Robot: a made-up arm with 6 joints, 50 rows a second.
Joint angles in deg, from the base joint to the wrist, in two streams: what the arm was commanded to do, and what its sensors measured. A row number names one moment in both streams.
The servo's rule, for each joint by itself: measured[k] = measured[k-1] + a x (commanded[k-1-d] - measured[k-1]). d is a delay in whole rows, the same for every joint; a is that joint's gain. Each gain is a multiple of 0.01, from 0.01 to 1. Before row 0 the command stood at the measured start. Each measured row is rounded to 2 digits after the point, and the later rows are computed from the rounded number. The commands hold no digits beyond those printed.
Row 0, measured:
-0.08 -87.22 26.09 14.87 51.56 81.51
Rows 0 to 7, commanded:
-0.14 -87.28 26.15 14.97 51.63 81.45
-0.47 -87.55 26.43 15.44 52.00 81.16
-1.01 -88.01 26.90 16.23 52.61 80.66
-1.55 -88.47 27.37 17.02 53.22 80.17
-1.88 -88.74 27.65 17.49 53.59 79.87
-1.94 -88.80 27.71 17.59 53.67 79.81
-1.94 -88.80 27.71 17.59 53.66 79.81
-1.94 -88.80 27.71 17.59 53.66 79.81
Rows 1 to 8, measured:
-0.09 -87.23 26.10 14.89 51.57 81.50
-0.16 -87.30 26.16 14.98 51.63 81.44
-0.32 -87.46 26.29 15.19 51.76 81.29
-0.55 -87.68 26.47 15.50 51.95 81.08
-0.80 -87.91 26.67 15.84 52.16 80.85
-1.02 -88.11 26.85 16.14 52.36 80.65
-1.19 -88.26 27.00 16.39 52.53 80.49
-1.33 -88.38 27.12 16.59 52.68 80.36
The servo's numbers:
d 0
a 0.19 0.22 0.17 0.17 0.13 0.19

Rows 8 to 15, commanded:
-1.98 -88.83 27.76 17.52 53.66 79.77
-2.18 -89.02 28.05 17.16 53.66 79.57
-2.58 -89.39 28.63 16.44 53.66 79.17
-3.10 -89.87 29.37 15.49 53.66 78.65
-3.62 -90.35 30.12 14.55 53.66 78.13
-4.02 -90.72 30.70 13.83 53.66 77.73
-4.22 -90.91 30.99 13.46 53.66 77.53
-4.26 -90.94 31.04 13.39 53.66 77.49
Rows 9 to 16, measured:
-1.45 -88.48 27.23 16.75 52.81 80.25
-1.59 -88.60 27.37 16.82 52.92 80.12
-1.78 -88.77 27.58 16.76 53.02 79.94
-2.03 -89.01 27.88 16.54 53.10 79.69
-2.33 -89.30 28.26 16.20 53.17 79.39
-2.65 -89.61 28.67 15.80 53.23 79.07
-2.95 -89.90 29.06 15.40 53.29 78.78
-3.20 -90.13 29.40 15.06 53.34 78.53

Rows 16 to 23, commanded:
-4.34 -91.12 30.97 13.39 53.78 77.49
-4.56 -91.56 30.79 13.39 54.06 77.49
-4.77 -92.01 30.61 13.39 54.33 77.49
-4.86 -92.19 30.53 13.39 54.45 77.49
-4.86 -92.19 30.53 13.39 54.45 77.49
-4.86 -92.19 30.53 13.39 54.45 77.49
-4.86 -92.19 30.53 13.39 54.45 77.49
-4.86 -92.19 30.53 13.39 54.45 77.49
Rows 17 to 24, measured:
-3.42 -90.35 29.67 14.78 53.40 78.33
-3.64 -90.62 29.86 14.54 53.49 78.17
-3.85 -90.93 29.99 14.34 53.60 78.04
-4.04 -91.21 30.08 14.18 53.71 77.94
-4.20 -91.43 30.16 14.05 53.81 77.85
-4.33 -91.60 30.22 13.94 53.89 77.78
-4.43 -91.73 30.27 13.85 53.96 77.72
-4.51 -91.83 30.31 13.77 54.02 77.68

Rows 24 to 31, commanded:
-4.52 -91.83 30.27 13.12 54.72 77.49
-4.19 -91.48 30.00 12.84 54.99 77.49
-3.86 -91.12 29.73 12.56 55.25 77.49
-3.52 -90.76 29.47 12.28 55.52 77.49
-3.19 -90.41 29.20 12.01 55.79 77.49
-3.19 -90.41 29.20 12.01 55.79 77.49
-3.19 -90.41 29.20 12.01 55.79 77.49
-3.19 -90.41 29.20 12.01 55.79 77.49
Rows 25 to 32, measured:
-4.51 -91.83 30.30 13.66 54.11 77.64
-4.45 -91.75 30.25 13.52 54.22 77.61
-4.34 -91.61 30.16 13.36 54.35 77.59
-4.18 -91.42 30.04 13.18 54.50 77.57
-3.99 -91.20 29.90 12.98 54.67 77.55
-3.84 -91.03 29.78 12.82 54.82 77.54
-3.72 -90.89 29.68 12.68 54.95 77.53
-3.62 -90.78 29.60 12.57 55.06 77.52

